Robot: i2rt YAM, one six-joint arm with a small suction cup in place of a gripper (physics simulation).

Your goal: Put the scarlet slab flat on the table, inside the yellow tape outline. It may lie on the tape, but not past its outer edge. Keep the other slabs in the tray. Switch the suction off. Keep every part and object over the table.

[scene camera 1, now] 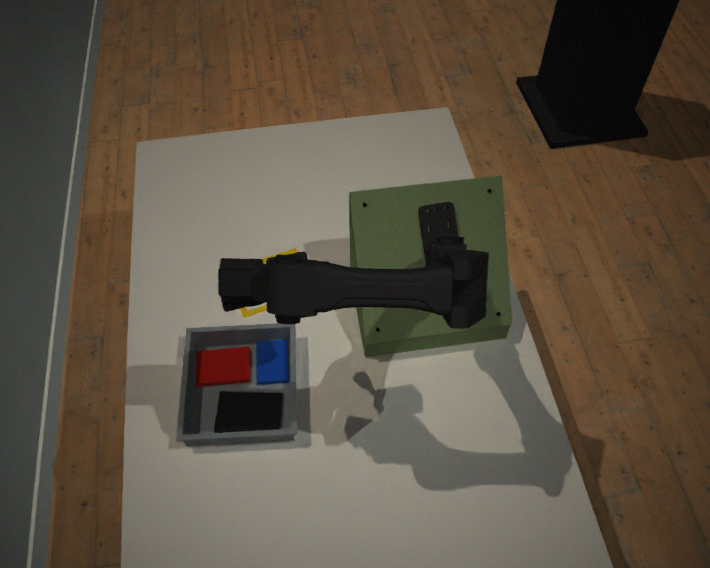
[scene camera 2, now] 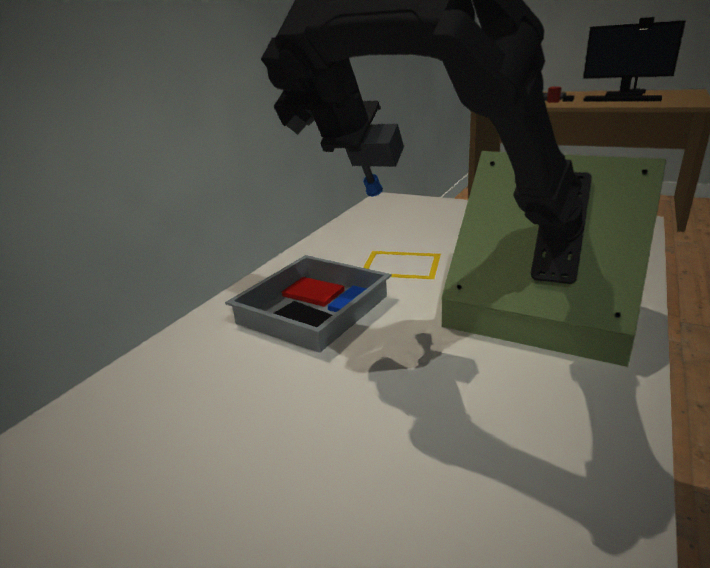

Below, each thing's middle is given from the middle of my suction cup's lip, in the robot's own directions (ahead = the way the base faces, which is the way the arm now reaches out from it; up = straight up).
Now: suction cup 24 cm above the blue slab [scene camera 1: 272,356], 6 cm short of it and 1 cm to the left of it. Round my suction cup: grey tray [scene camera 1: 198,406] 23 cm below, 13 cm ahead, 4 cm to the left; then scarlet slab [scene camera 1: 232,365] 24 cm below, 16 cm ahead, 2 cm to the right; then black slab [scene camera 1: 237,411] 25 cm below, 12 cm ahead, 9 cm to the left.
